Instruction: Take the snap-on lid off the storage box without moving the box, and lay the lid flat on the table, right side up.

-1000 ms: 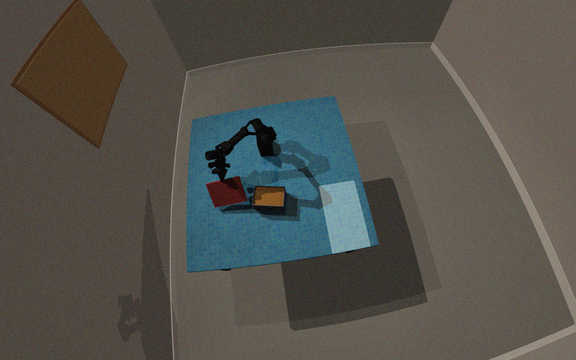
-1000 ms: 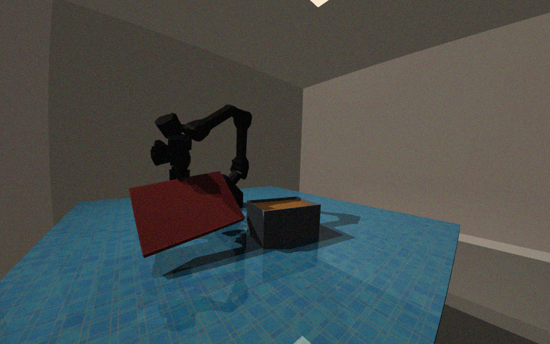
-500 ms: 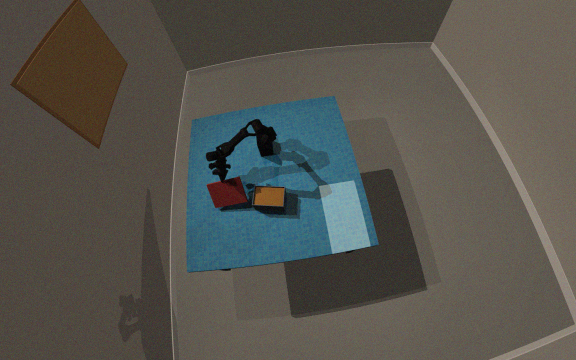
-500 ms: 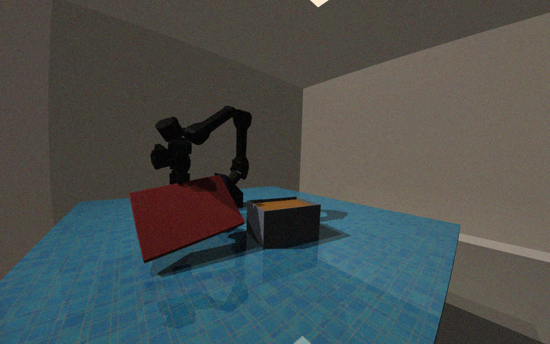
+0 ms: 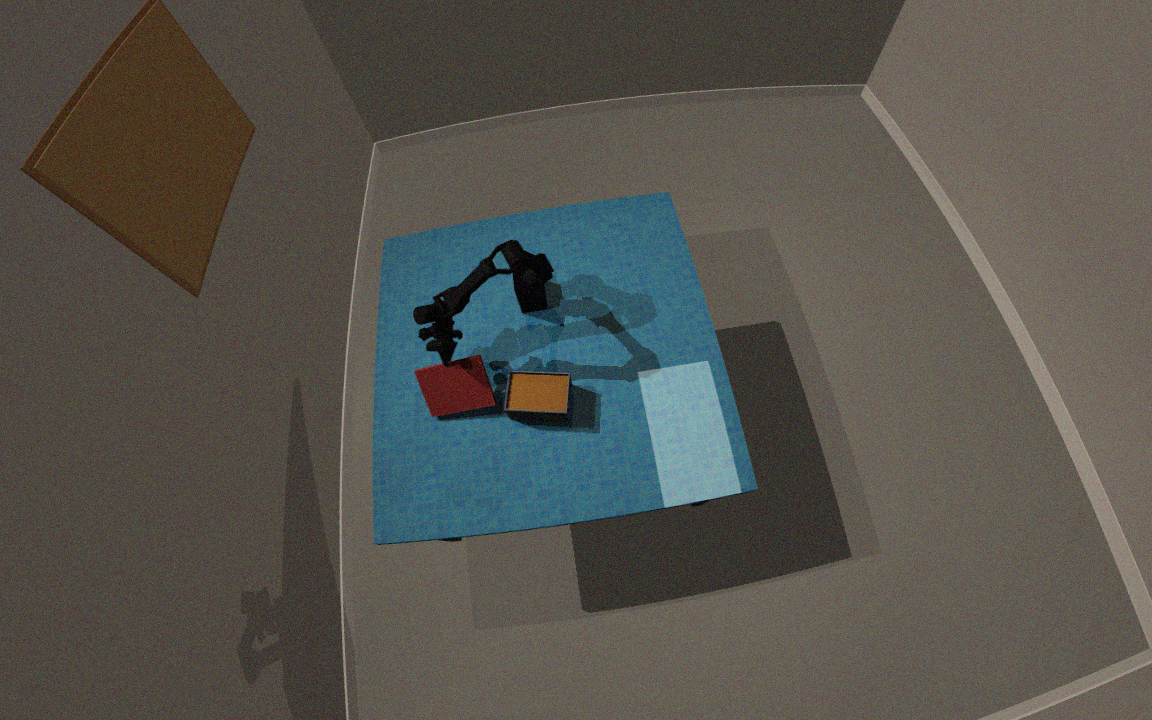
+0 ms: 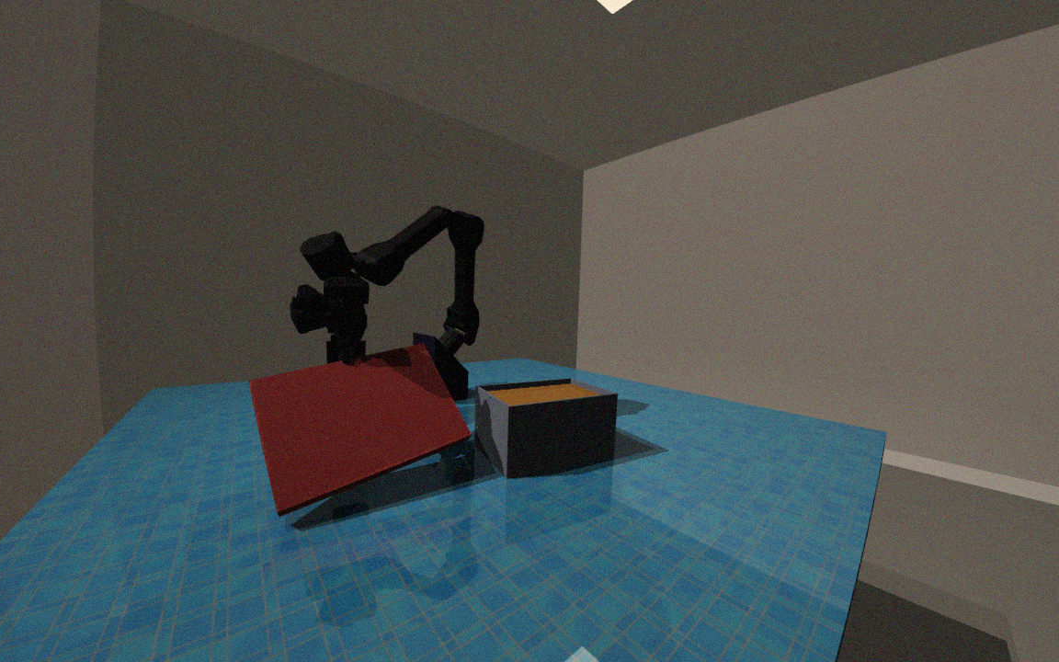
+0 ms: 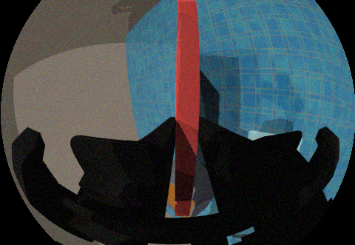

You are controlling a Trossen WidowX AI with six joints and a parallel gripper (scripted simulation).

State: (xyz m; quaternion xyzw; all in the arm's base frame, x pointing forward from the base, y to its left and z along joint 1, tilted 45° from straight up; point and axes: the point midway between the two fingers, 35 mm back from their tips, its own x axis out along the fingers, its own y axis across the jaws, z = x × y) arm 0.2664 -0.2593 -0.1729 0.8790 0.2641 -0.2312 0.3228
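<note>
My gripper tip is now 6 cm short of the red lid, 1 cm to the right of it and 5 cm above it. Round my gripper tip: storage box 13 cm ahead, 28 cm to the left, 10 cm below.
</note>
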